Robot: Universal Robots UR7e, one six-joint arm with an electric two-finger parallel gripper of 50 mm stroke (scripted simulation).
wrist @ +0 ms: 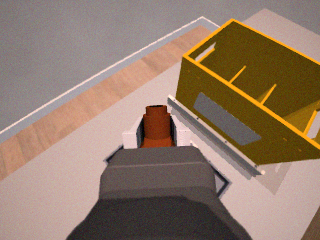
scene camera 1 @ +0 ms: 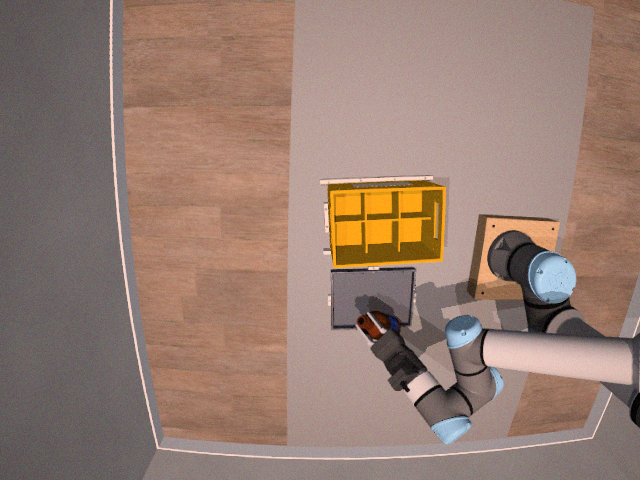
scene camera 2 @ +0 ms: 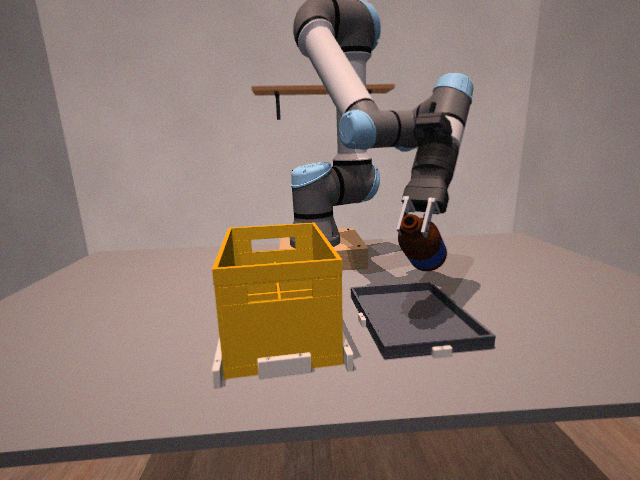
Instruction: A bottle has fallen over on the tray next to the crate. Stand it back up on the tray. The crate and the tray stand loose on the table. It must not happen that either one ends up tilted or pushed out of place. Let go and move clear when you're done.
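My gripper appears in scene camera 2 (scene camera 2: pixel 411 233), in the wrist view (wrist: pixel 157 124) and in scene camera 1 (scene camera 1: pixel 363 319). A brown bottle is visible in scene camera 2 (scene camera 2: pixel 426 254) and in the wrist view (wrist: pixel 157 126). A dark grey tray is visible in scene camera 2 (scene camera 2: pixel 395 313) and in scene camera 1 (scene camera 1: pixel 352 295).
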